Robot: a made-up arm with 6 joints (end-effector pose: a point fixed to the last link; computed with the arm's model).
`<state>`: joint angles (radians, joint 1 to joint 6).
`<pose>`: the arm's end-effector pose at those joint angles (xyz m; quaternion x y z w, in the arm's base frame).
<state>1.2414 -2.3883 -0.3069 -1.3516 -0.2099 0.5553</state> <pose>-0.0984 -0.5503 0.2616 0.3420 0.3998 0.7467 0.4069</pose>
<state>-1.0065 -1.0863 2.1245 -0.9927 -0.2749 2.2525</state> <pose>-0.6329 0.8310 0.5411 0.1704 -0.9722 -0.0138 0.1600</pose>
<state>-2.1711 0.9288 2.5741 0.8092 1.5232 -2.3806</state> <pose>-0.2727 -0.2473 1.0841 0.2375 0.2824 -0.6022 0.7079</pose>
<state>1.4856 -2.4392 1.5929 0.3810 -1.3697 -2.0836</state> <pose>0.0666 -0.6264 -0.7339 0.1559 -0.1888 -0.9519 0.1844</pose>
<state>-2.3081 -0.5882 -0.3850 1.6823 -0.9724 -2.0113</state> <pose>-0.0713 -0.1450 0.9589 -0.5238 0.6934 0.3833 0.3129</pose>
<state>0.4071 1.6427 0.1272 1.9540 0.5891 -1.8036</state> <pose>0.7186 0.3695 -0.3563 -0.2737 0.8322 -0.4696 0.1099</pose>
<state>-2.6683 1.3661 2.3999 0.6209 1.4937 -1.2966</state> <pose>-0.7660 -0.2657 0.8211 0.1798 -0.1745 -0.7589 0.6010</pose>
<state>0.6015 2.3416 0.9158 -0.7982 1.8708 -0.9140</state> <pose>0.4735 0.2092 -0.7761 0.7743 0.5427 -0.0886 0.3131</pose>
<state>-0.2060 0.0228 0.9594 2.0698 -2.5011 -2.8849</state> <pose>0.3303 0.0272 1.3362 -0.7257 0.5612 -0.3975 0.0209</pose>
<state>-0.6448 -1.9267 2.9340 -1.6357 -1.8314 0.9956</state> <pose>-0.4879 0.3266 -0.5361 -0.2921 -0.9245 -0.1912 0.1531</pose>
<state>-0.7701 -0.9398 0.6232 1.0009 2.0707 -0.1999</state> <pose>-0.4451 0.3772 1.1375 -0.2495 -0.5892 0.0799 0.7643</pose>
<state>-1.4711 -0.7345 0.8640 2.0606 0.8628 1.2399</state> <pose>0.0191 0.5357 1.1977 0.7336 0.5665 0.3119 0.2090</pose>
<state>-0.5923 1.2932 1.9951 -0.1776 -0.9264 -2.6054</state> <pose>0.7682 -0.6496 0.7408 -0.7324 -0.3909 -0.4182 0.3687</pose>
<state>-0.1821 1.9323 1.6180 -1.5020 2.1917 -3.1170</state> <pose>1.0754 -0.2067 -0.2852 0.1565 0.0625 0.9088 0.3816</pose>
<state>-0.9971 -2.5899 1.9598 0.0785 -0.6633 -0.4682</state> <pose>-0.2674 0.2323 -0.8258 -0.1373 -0.5666 0.4316 0.6884</pose>
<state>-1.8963 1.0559 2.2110 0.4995 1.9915 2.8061</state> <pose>-0.3218 -0.6167 1.0231 0.3177 0.8073 -0.2087 0.4515</pose>
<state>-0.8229 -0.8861 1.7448 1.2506 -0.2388 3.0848</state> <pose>-0.6455 0.7178 0.7423 0.1885 0.2353 0.4934 0.8159</pose>
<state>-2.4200 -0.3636 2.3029 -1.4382 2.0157 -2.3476</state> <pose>0.4548 0.4579 1.1235 -0.4927 0.6611 0.1725 0.5390</pose>
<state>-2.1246 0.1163 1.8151 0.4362 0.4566 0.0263</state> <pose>-0.0618 0.1104 1.3252 -0.0035 -0.7308 -0.5759 0.3664</pose>
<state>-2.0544 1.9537 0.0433 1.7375 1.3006 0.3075</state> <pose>-0.2226 -0.4592 -0.5815 0.5193 0.4972 -0.5875 0.3715</pose>
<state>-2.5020 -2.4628 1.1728 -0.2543 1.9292 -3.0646</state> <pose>0.6221 0.6352 -0.5082 0.5217 -0.6057 0.5948 0.0851</pose>
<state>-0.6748 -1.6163 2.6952 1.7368 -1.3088 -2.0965</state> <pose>-0.4904 0.4962 -0.3383 -0.0987 -0.1277 0.9362 0.3122</pose>
